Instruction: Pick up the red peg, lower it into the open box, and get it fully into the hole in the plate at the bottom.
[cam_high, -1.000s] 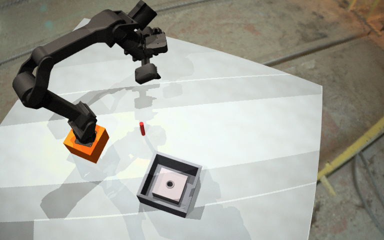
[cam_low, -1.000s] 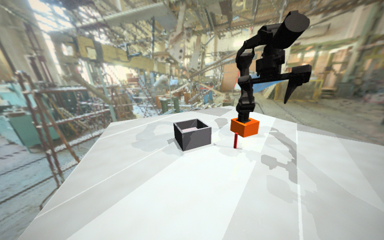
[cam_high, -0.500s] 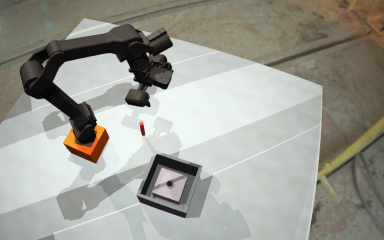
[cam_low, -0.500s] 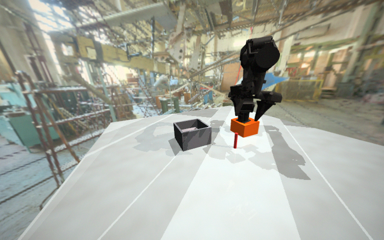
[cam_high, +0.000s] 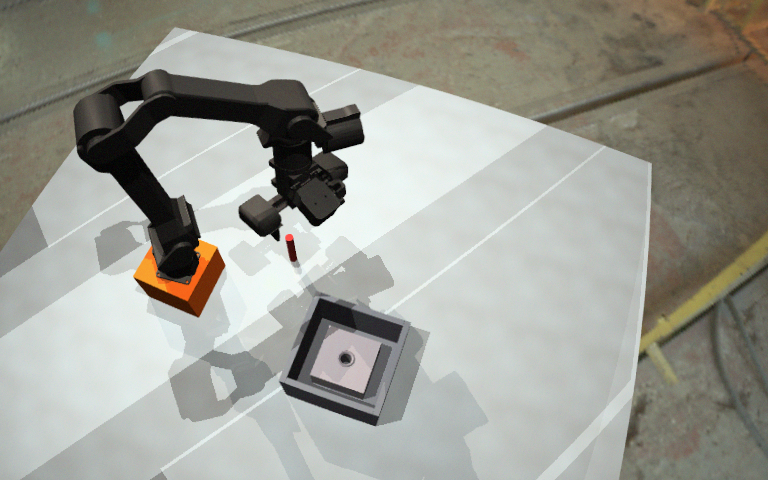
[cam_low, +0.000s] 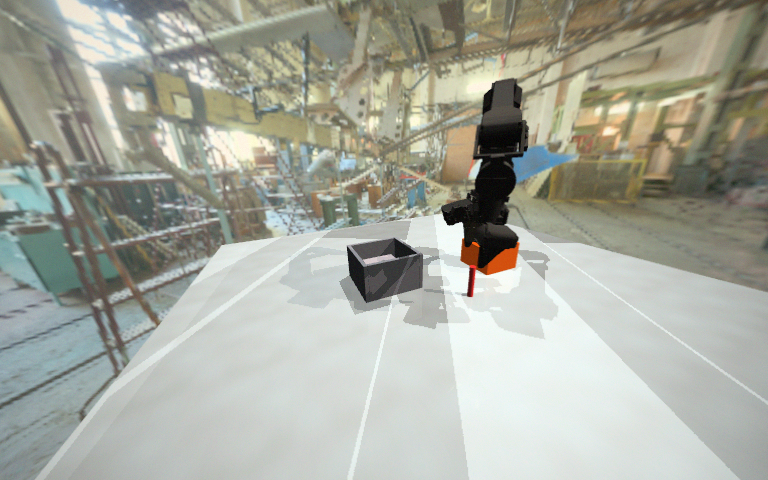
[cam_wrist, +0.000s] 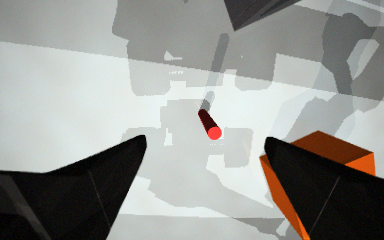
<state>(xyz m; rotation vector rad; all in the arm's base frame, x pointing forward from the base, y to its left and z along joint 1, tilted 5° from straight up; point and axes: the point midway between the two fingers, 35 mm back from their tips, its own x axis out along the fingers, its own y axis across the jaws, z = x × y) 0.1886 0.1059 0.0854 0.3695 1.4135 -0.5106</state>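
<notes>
My gripper tip is now 7 cm above the red peg, 2 cm past it and 1 cm to the left of it. From my gripper tip the other things lie so: grey box: 19 cm to the right, 13 cm ahead, 9 cm below.
</notes>
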